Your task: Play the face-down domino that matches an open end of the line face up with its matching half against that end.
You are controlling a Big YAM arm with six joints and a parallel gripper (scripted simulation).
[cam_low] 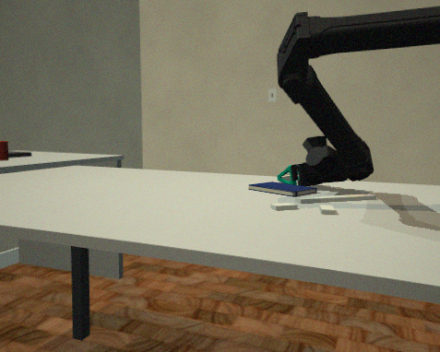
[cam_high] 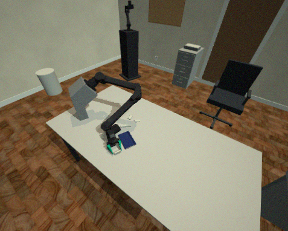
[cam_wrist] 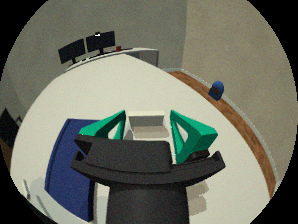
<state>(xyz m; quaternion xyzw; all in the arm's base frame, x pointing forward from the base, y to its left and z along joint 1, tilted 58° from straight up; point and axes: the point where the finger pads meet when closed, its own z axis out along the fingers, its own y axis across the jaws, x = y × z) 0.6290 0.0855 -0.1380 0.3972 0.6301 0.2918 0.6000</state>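
Now: the white domino 10 mm below my hand and 10 mm ahead of it. Round my hand: book 130 mm to the left, 60 mm behind, 20 mm below.
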